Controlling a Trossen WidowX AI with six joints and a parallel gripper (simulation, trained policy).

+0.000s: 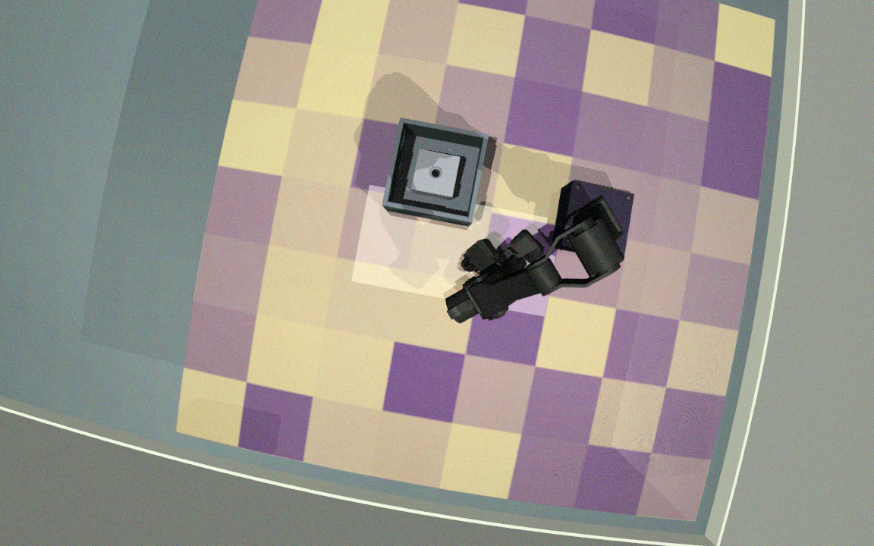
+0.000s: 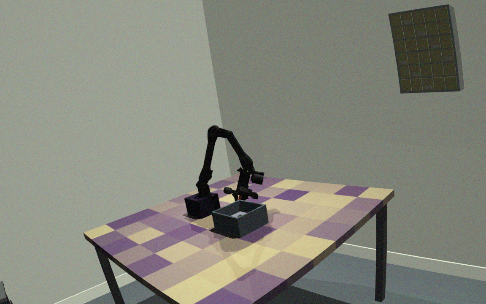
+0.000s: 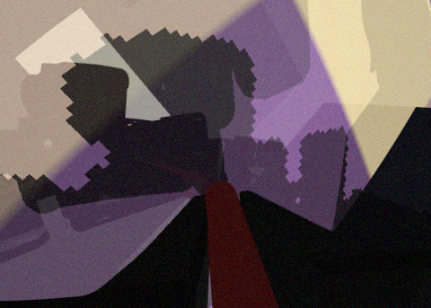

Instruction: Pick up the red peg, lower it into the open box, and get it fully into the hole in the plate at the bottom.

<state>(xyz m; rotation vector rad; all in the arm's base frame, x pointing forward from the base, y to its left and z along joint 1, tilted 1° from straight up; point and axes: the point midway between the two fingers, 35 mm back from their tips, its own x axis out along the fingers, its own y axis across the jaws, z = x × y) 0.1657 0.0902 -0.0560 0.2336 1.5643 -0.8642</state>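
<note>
Right now the pale plate is 17 cm ahead of my gripper tip, 17 cm to the right of it and 3 cm above it. Also, from my gripper tip: red peg: 1 cm to the left, 3 cm above; then dark grey box: 17 cm ahead, 17 cm to the right, 1 cm above.
</note>
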